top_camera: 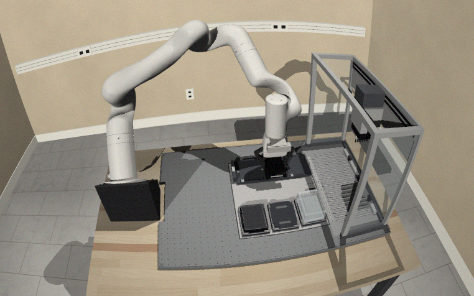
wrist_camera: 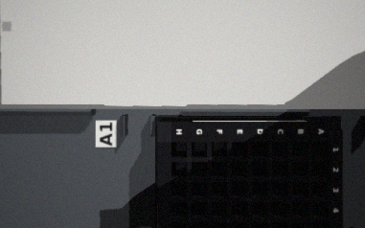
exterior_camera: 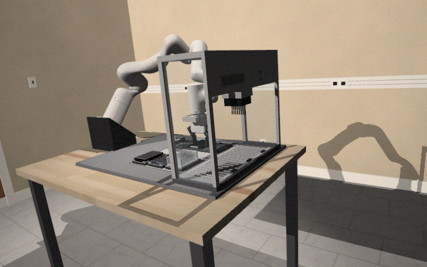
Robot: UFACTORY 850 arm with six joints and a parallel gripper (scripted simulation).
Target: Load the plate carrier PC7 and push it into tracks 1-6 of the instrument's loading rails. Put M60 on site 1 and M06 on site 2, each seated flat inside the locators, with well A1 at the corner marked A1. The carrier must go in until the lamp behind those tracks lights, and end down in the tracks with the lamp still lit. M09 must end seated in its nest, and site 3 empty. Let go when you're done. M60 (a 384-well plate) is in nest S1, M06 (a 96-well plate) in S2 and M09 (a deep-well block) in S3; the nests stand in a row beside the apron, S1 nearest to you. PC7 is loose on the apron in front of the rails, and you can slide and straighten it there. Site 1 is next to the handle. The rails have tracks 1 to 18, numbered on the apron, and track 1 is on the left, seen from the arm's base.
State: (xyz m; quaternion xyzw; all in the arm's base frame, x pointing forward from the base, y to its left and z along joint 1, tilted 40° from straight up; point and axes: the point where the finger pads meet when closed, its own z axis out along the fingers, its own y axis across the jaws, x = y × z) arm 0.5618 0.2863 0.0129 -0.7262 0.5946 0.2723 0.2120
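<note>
Now: hand 10 mm past the plate carrier PC7 and 20 mm above it. From my hand the other things lie so: nest S1: 80 mm behind, 280 mm to the right, 30 mm below; clear deep-well block M09: 130 mm ahead, 240 mm to the right; nest S2: 30 mm ahead, 260 mm to the right, 30 mm below.
</note>
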